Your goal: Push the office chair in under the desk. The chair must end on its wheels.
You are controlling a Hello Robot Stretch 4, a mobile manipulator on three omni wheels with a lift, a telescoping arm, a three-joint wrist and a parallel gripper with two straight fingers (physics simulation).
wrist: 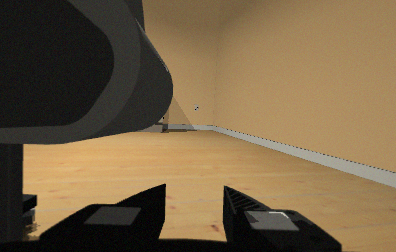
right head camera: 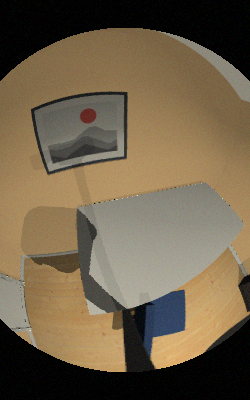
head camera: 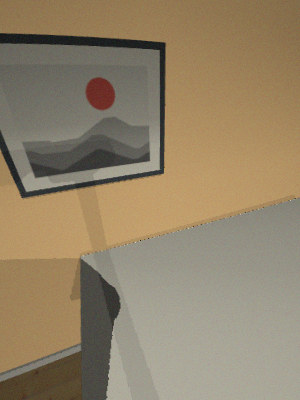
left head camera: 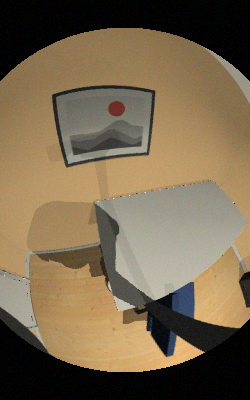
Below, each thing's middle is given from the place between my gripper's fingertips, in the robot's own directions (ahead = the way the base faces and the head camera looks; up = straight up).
Right now the framed picture [head camera: 88, 110] is 72 cm ahead of my hand, 5 cm to the left of it and 116 cm above it.
